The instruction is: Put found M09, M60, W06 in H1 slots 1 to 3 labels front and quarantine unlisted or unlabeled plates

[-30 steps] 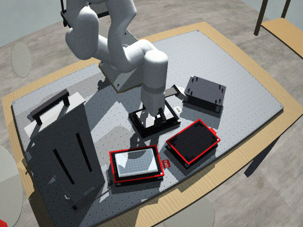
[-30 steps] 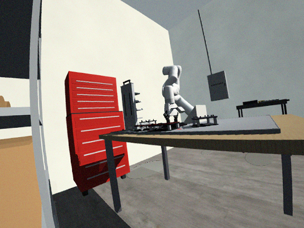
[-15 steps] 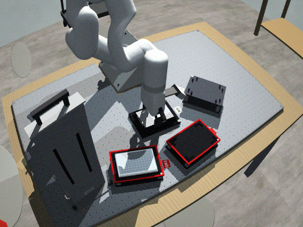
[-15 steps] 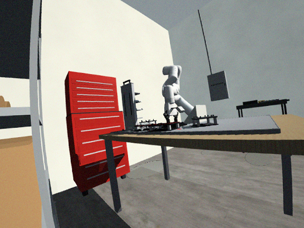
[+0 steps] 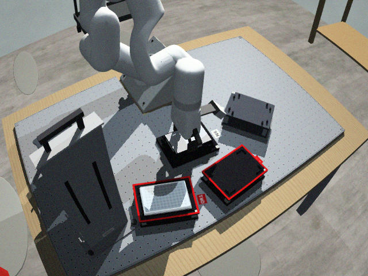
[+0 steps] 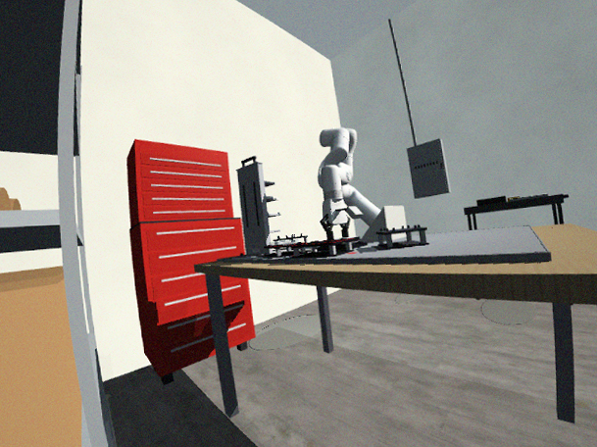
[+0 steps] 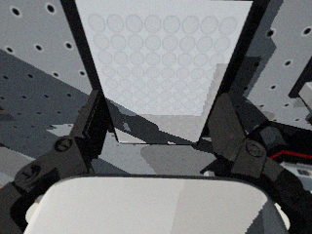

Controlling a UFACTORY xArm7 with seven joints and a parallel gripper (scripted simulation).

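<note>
Now: the black nest N6 4 cm below my hand and 1 cm to the left of it. The rest, counted from my hand: deck label 19 cm to the left, 7 cm behind, 4 cm below; white well plate 16 cm to the right, 15 cm ahead, 1 cm above; dark-framed plate 1 cm to the left, 1 cm below.
</note>
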